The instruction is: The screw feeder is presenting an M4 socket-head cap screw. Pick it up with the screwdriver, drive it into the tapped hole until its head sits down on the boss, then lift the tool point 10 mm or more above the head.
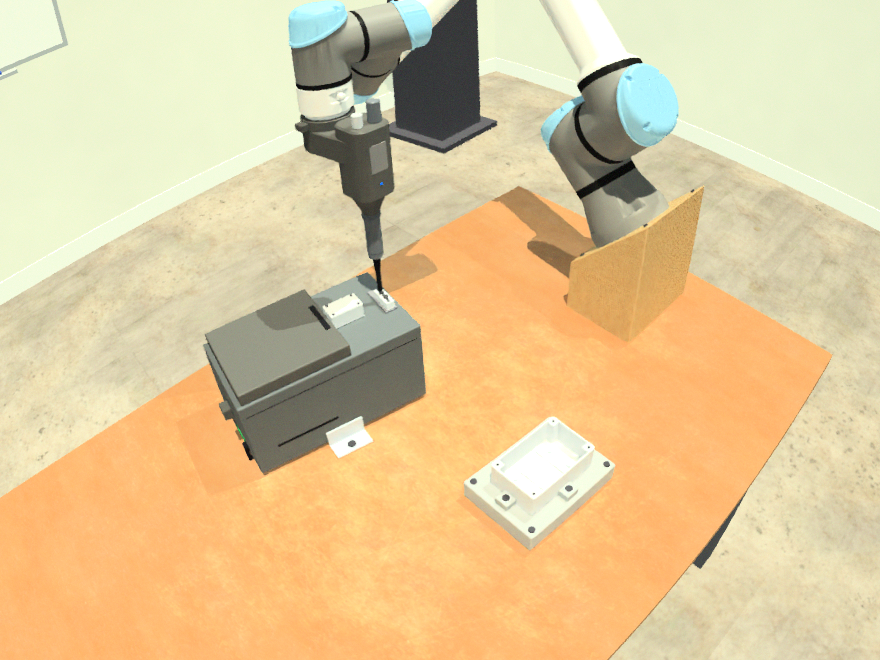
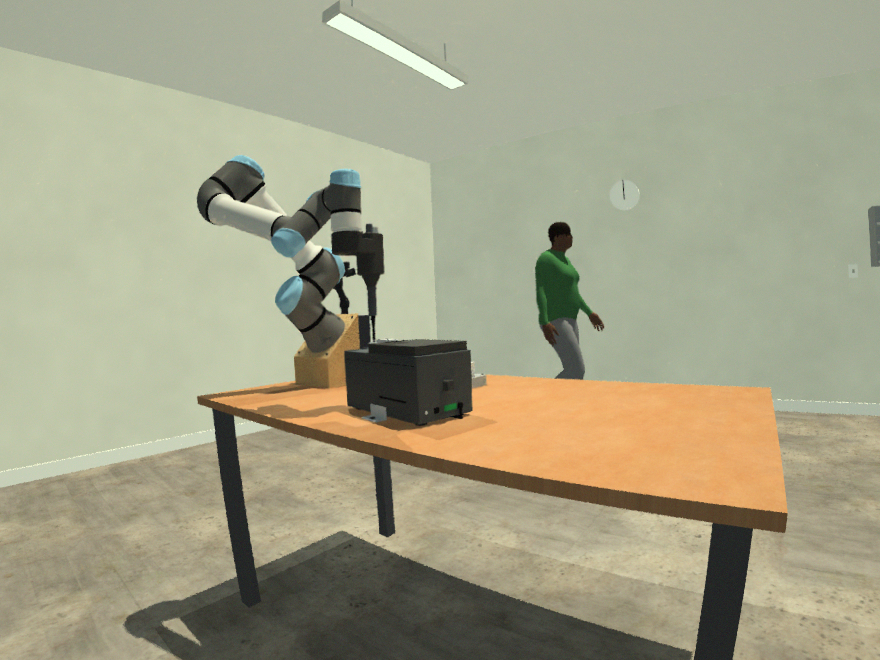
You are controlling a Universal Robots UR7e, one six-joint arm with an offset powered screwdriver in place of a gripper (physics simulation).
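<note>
The screwdriver stands upright, its thin black bit reaching down to the small white screw nest on top of the dark grey screw feeder. The bit tip is at or just above the nest's back end; contact cannot be told. The M4 screw is too small to make out, so whether the bit holds it cannot be told. A white open-topped housing with small holes at its corners sits on a pale fixture plate. Which hole is the tapped one cannot be told.
A white block stands on the feeder beside the nest, near the raised dark lid. A white bracket is at the feeder's foot. A wooden robot mount stands on the orange table. A person is beyond the table.
</note>
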